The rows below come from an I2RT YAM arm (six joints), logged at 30 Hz.
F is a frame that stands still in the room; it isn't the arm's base.
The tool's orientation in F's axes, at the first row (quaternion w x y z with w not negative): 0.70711 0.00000 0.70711 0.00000
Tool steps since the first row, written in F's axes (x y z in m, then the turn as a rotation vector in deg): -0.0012 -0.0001 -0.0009 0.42 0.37 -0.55; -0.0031 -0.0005 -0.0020 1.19 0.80 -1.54; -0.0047 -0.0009 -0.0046 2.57 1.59 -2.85; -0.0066 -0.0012 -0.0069 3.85 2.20 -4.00; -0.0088 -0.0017 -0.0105 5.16 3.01 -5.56; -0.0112 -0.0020 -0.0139 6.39 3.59 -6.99; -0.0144 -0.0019 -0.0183 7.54 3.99 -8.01
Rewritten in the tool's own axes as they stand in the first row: 0.0009 -0.0001 -0.0012 0.55 0.37 0.42; 0.0020 -0.0005 -0.0031 1.54 0.80 1.19; 0.0046 -0.0009 -0.0047 2.85 1.59 2.57; 0.0069 -0.0012 -0.0066 4.00 2.20 3.85; 0.0105 -0.0017 -0.0088 5.56 3.01 5.16; 0.0139 -0.0020 -0.0112 6.99 3.59 6.39; 0.0183 -0.0019 -0.0144 8.01 3.99 7.54
